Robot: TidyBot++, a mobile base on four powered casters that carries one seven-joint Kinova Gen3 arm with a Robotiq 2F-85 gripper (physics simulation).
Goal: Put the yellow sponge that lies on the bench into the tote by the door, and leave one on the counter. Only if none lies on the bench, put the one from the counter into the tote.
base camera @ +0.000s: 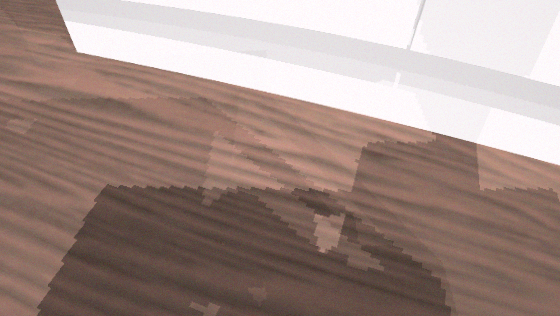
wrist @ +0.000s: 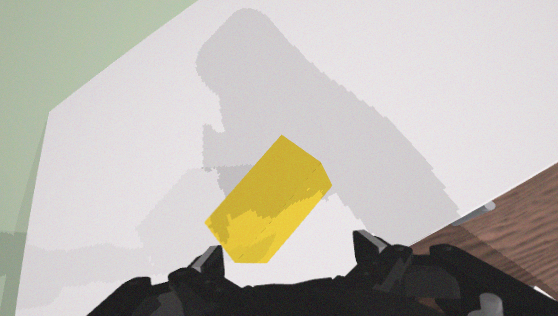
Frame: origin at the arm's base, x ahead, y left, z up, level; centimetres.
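Seen in the pictures: gripper, fingertip midpoint: [wrist: 288, 253].
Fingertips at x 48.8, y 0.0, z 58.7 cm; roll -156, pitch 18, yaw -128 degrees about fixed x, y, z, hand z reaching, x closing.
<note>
Offsets run from my fingertips to a thing's top centre. "pt": to the spot under its first point. Level surfaces: height alone.
A yellow sponge {dx +5.2, dy -1.2, dz -1.1 cm} [wrist: 270, 200] lies diagonally on a flat white top {dz -7.3 cm} [wrist: 110, 155] in the wrist view, lower centre. Whether this top is the bench or the counter cannot be told. My gripper [wrist: 288, 253] is open and empty. Its fingertips are apart, with the sponge's lower end close to the left fingertip in the picture and a wider gap toward the right one. The height of the fingers over the sponge is hard to judge. The tote and a second sponge do not show in either view.
A white furniture front {pt dx +4.1, dy -3.6, dz -95.0 cm} [base camera: 300, 82] crosses the top of the base view above a brown wooden floor {dz -98.3 cm} [base camera: 150, 150] [wrist: 515, 220] with dark shadows. A grey handle {pt dx -9.6, dy -17.0, dz -20.9 cm} [wrist: 475, 213] sticks out at the top's right edge. A green surface [wrist: 60, 40] lies beyond its left edge.
</note>
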